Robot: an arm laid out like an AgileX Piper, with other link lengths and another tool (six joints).
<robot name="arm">
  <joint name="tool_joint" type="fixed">
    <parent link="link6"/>
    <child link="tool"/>
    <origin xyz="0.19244 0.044 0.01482" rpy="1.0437 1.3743 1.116"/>
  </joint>
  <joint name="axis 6" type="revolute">
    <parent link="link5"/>
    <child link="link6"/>
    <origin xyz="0.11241 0 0.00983"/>
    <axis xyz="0.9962 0 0.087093"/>
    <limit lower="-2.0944" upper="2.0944"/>
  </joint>
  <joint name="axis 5" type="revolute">
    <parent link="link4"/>
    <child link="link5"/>
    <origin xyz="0 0 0"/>
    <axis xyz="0 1 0"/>
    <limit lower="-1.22" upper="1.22"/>
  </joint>
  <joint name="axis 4" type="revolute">
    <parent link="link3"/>
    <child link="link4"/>
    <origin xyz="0.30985 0 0.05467"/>
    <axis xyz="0.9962 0 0.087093"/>
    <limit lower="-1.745" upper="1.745"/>
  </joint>
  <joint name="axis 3" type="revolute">
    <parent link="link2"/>
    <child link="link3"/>
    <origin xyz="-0.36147 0 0.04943"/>
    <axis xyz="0 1 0"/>
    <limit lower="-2.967" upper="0"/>
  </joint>
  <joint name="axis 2" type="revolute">
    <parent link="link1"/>
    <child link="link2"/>
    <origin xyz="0 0 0"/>
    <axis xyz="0 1 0"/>
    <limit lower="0" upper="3.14"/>
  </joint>
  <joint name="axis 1" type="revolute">
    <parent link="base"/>
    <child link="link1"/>
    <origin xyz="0 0 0.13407"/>
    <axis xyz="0 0 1"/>
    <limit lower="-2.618" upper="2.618"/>
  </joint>
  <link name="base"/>
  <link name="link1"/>
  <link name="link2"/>
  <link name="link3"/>
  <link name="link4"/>
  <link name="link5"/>
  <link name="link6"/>
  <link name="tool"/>
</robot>
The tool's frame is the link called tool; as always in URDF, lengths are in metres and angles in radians.
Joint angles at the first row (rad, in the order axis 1, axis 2, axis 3, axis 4, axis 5, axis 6):
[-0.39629 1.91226 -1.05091 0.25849 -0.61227 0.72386]
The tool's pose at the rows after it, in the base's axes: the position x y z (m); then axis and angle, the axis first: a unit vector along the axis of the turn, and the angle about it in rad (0 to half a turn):
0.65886 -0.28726 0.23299 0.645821 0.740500 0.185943 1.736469
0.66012 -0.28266 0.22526 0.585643 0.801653 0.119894 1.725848
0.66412 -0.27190 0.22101 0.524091 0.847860 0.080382 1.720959
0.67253 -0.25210 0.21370 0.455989 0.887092 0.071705 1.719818
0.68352 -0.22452 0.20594 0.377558 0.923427 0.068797 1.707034
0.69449 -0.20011 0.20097 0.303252 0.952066 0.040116 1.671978
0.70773 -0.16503 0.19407 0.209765 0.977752 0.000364 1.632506
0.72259 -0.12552 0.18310 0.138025 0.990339 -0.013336 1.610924
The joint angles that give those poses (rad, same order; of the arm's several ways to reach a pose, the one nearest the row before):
[-0.39630 1.91225 -1.05090 0.24866 -0.61015 0.57150]
[-0.39629 1.91226 -1.05090 0.24866 -0.60374 0.40634]
[-0.39416 1.91227 -1.05093 0.20726 -0.60154 0.31193]
[-0.39415 1.92447 -1.05092 0.09139 -0.61104 0.30718]
[-0.38357 1.94682 -1.05089 -0.02572 -0.64920 0.30007]
[-0.35268 1.97502 -1.05091 -0.04181 -0.71575 0.19790]
[-0.30091 2.01068 -1.05093 -0.03712 -0.79770 0.05502]
[-0.24267 2.05426 -1.06444 -0.03462 -0.85499 -0.03305]

